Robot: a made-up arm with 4 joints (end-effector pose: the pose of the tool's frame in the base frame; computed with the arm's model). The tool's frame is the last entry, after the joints. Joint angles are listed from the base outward.
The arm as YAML. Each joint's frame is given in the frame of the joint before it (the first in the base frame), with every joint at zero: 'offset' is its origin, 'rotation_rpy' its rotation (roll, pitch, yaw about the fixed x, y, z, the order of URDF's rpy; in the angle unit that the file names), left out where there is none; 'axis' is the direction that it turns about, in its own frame. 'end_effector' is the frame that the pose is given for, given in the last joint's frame.
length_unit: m
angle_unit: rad
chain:
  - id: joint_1
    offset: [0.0, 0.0, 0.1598]
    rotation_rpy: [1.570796, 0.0, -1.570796]
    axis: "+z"
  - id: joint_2
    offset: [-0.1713, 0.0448, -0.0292]
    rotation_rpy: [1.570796, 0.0, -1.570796]
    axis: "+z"
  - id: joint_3
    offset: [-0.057, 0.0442, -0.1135]
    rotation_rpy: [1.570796, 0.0, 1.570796]
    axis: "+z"
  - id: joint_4
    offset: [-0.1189, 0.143, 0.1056]
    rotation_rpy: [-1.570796, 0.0, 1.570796]
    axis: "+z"
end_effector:
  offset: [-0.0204, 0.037, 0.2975]
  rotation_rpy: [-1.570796, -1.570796, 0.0]
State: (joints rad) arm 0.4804 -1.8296 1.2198 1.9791
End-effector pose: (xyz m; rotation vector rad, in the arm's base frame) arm 0.0550 -0.1360 0.5327 2.0406 -1.6574 1.5021
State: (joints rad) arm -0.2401 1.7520 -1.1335 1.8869
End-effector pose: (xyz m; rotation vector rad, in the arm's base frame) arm -0.0542 0.4622 0.3047 -1.9901 -2.0498 0.7153
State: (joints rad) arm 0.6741 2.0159 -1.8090 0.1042
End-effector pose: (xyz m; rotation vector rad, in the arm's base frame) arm 0.1277 0.5164 0.1102 1.3169 1.5522 0.4583
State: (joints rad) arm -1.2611 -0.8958 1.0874 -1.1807
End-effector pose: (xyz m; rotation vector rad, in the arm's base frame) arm 0.2285 -0.3267 0.0206 0.5545 0.6766 -1.1053
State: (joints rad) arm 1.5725 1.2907 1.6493 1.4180
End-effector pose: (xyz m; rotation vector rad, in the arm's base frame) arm -0.0242 0.0028 0.5252 -1.1628 -1.3363 -1.0885
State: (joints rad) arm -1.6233 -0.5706 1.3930 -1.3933
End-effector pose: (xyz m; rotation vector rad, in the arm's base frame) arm 0.2115 -0.1186 -0.1678 0.5853 1.3332 -0.5633
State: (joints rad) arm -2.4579 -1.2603 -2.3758 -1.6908
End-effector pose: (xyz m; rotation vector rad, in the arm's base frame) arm -0.0834 0.0943 0.6161 -0.9592 -1.3396 -1.3501
